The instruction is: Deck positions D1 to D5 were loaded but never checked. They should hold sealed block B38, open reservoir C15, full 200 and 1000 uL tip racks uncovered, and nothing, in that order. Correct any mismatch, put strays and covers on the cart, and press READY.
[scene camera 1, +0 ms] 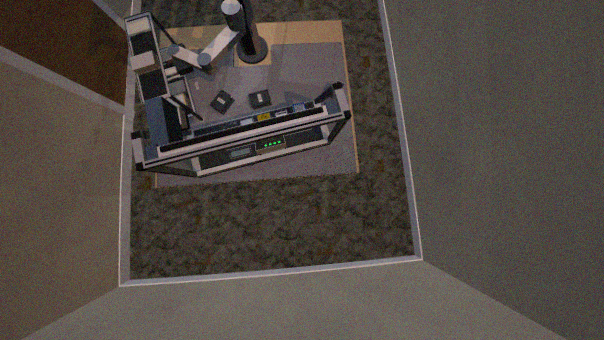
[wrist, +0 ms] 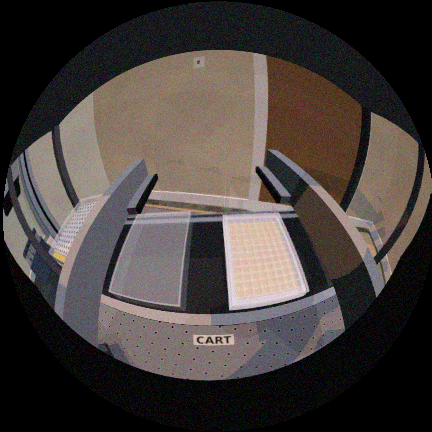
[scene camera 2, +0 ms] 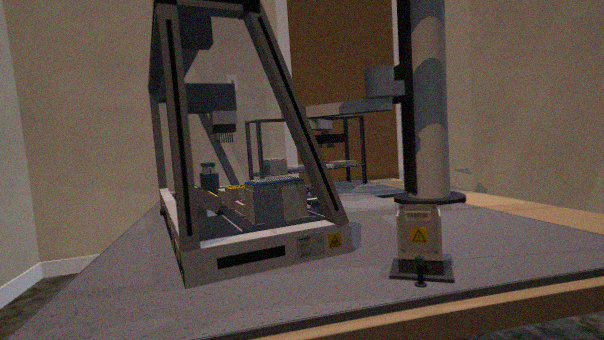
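Pixels of known places: gripper, fingertip midpoint: (wrist: 205,160); arm's base, link origin: (scene camera 1: 252,50) (scene camera 2: 428,200).
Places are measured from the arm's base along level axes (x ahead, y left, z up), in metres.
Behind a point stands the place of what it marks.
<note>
My gripper (wrist: 205,160) @[z 0.225, x 0.312, y -0.552 m] (scene camera 2: 327,145) is open and empty, its fingers moderately apart above the cart (wrist: 207,280) @[z 0.113, x 0.306, y -0.507 m] (scene camera 2: 364,150) @[z 0.186, x 0.020, y -0.528 m]. In the wrist view, a clear flat cover (wrist: 150,260) @[z 0.138, x 0.367, y -0.502 m] lies on the cart's black deck at the left. A white-rimmed plate or rack with a cream grid (wrist: 265,257) @[z 0.129, x 0.248, y -0.538 m] lies to its right. My right finger hides the deck's right end. A rack with a dotted top and yellow edge (wrist: 75,230) @[z 0.183, x 0.470, y -0.476 m] partly shows outside my left finger. A blue-topped tip rack (scene camera 2: 275,181) and a yellow-topped rack (scene camera 2: 234,188) stand inside the gantry. The READY button cannot be made out.
The gantry (scene camera 1: 250,132) @[z 0.516, x 0.869, y 0.086 m] (scene camera 2: 287,100) @[z 0.333, x 0.613, y 0.508 m] spans the deck, with green lights (scene camera 1: 272,143) at its front. Two dark blocks (scene camera 1: 222,102) @[z 0.063, x 0.468, y -0.220 m] (scene camera 1: 259,99) @[z 0.063, x 0.463, y 0.049 m] lie on the bench behind it. The arm's column (scene camera 2: 432,150) @[z 0.190, x 0.023, y 0.071 m] stands beside it. A pale box (scene camera 2: 275,165) stands near the cart's posts.
</note>
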